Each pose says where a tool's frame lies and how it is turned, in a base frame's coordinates. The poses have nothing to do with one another.
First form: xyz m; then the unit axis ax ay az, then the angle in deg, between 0 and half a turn.
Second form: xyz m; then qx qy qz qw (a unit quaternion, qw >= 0). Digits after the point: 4 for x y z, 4 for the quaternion.
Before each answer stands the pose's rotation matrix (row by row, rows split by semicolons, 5 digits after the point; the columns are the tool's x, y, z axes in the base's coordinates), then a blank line. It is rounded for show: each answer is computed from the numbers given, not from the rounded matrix.
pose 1, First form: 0.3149 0.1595 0.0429 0.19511 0.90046 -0.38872 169.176
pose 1, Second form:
-0.90675 0.42125 0.01876; 0.27525 0.62502 -0.73047; -0.31944 -0.65719 -0.68269

0.3149 0.1595 0.0429 0.1942 0.8964 -0.3870 0.0943
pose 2, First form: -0.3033 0.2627 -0.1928 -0.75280 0.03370 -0.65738 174.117
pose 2, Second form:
0.13571 0.01677 0.99061; -0.11799 -0.99247 0.03297; 0.98370 -0.12135 -0.13271

-0.3033 0.2627 -0.1928 -0.7518 0.0337 -0.6565 0.0513
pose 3, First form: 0.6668 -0.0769 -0.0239 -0.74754 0.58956 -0.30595 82.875
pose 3, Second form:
0.61354 -0.08247 0.78535; -0.68964 0.42850 0.58376; -0.38467 -0.89977 0.20603

0.6668 -0.0769 -0.0239 -0.4947 0.3902 -0.2025 0.7497
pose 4, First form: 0.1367 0.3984 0.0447 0.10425 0.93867 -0.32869 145.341
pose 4, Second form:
-0.80274 0.36527 0.47136; -0.00858 0.78329 -0.62160; -0.59626 -0.50302 -0.62565

0.1367 0.3984 0.0447 0.0995 0.8961 -0.3138 0.2979
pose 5, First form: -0.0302 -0.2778 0.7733 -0.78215 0.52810 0.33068 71.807
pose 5, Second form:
0.73298 -0.59824 0.32381; 0.03006 0.50403 0.86316; -0.67959 -0.62294 0.38743

-0.0302 -0.2778 0.7733 -0.4587 0.3097 0.1939 0.8100
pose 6, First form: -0.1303 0.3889 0.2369 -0.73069 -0.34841 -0.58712 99.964
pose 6, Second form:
0.45326 0.87689 0.16008; -0.27963 -0.03064 0.95962; 0.84638 -0.47971 0.23132

-0.1303 0.3889 0.2369 -0.5596 -0.2668 -0.4496 0.6430
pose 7, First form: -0.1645 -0.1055 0.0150 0.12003 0.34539 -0.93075 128.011
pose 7, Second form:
-0.59253 0.80032 0.09161; -0.66634 -0.42306 -0.61401; -0.45265 -0.42487 0.78396

-0.1645 -0.1055 0.0150 0.1079 0.3104 -0.8366 0.4383
